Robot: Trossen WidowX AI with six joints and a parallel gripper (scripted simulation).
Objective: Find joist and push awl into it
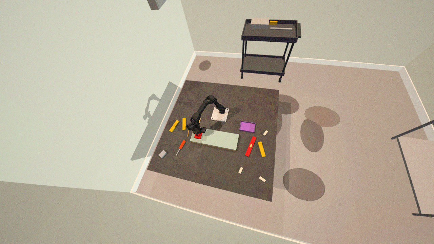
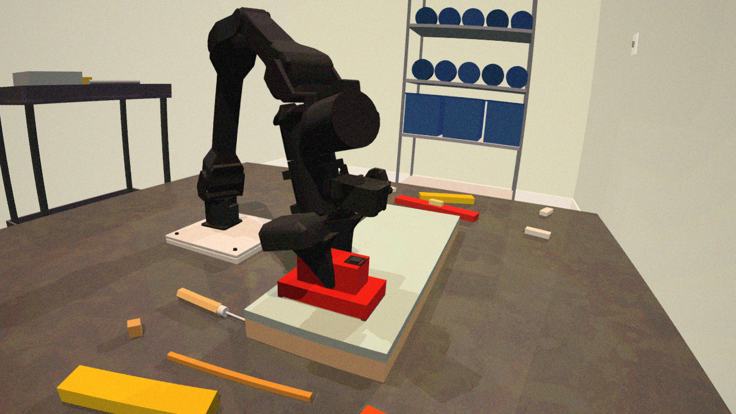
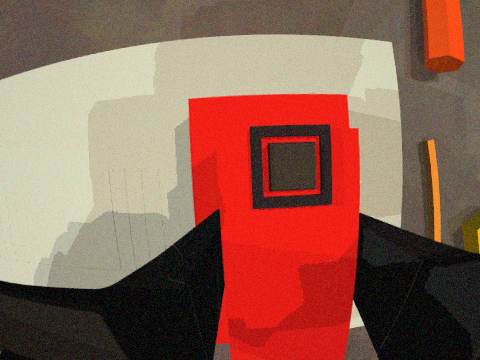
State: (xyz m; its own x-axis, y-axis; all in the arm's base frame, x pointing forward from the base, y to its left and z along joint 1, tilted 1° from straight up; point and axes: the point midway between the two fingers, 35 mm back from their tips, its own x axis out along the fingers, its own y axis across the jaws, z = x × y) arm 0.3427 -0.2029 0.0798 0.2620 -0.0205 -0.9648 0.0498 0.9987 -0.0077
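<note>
Right now my gripper tip is 52 cm to the right of the purple tray, 19 cm past it and 5 cm above it. Round my gripper tip: red stud finder: 2 cm above, 1 cm ahead; thin orange stick: 15 cm to the right, 6 cm below, 6 cm behind; square indicator light: 3 cm above, 2 cm ahead.
</note>
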